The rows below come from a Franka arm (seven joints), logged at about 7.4 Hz.
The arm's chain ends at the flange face. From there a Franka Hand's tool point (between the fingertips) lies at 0.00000 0.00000 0.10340 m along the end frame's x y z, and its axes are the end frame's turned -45 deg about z.
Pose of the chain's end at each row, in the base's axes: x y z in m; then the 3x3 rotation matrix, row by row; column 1 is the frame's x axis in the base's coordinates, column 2 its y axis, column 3 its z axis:
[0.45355 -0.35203 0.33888], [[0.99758 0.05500 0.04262], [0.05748 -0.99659 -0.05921], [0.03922 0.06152 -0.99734]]
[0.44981 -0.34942 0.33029], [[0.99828 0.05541 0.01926], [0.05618 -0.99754 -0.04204], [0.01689 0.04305 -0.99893]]
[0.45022 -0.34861 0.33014], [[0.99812 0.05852 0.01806], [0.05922 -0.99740 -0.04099], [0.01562 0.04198 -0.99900]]
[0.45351 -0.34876 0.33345], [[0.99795 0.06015 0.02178], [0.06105 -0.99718 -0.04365], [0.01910 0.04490 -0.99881]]
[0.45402 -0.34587 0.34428], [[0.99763 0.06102 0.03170], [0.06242 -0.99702 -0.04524], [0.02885 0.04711 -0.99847]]
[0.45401 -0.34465 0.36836], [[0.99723 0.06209 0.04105], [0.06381 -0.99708 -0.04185], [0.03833 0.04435 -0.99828]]
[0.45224 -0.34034 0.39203], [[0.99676 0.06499 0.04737], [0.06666 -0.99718 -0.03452], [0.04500 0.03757 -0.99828]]
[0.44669 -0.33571 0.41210], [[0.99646 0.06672 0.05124], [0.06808 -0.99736 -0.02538], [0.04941 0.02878 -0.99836]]
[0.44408 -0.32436 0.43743], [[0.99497 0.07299 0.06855], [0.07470 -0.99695 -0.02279], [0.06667 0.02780 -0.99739]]
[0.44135 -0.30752 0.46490], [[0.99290 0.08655 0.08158], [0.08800 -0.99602 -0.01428], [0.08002 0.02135 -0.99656]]
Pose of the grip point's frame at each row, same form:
[0.45796 -0.35815 0.23576], [[0.66650 0.74429 0.04262], [0.74534 -0.66405 -0.05921], [-0.01577 0.07123 -0.99734]]
[0.45180 -0.35377 0.22700], [[0.66671 0.74507 0.01926], [0.74509 -0.66564 -0.04204], [-0.01850 0.04238 -0.99893]]
[0.45209 -0.35285 0.22684], [[0.66440 0.74716 0.01806], [0.74714 -0.66339 -0.04099], [-0.01864 0.04073 -0.99900]]
[0.45576 -0.35327 0.23017], [[0.66312 0.74819 0.02178], [0.74828 -0.66194 -0.04365], [-0.01824 0.04525 -0.99881]]
[0.45730 -0.35055 0.24104], [[0.66228 0.74858 0.03170], [0.74914 -0.66086 -0.04524], [-0.01291 0.05371 -0.99847]]
[0.45825 -0.34898 0.26514], [[0.66124 0.74905 0.04105], [0.75016 -0.65992 -0.04185], [-0.00426 0.05846 -0.99828]]
[0.45714 -0.34391 0.28881], [[0.65886 0.75077 0.04737], [0.75225 -0.65798 -0.03452], [0.00525 0.05839 -0.99828]]
[0.45199 -0.33833 0.30887], [[0.65743 0.75178 0.05124], [0.75338 -0.65710 -0.02538], [0.01459 0.05529 -0.99836]]
[0.45117 -0.32672 0.33430], [[0.65194 0.75516 0.06855], [0.75777 -0.65213 -0.02279], [0.02749 0.06680 -0.99739]]
[0.44979 -0.30900 0.36186], [[0.64089 0.76329 0.08158], [0.76652 -0.64207 -0.01428], [0.04149 0.07168 -0.99656]]

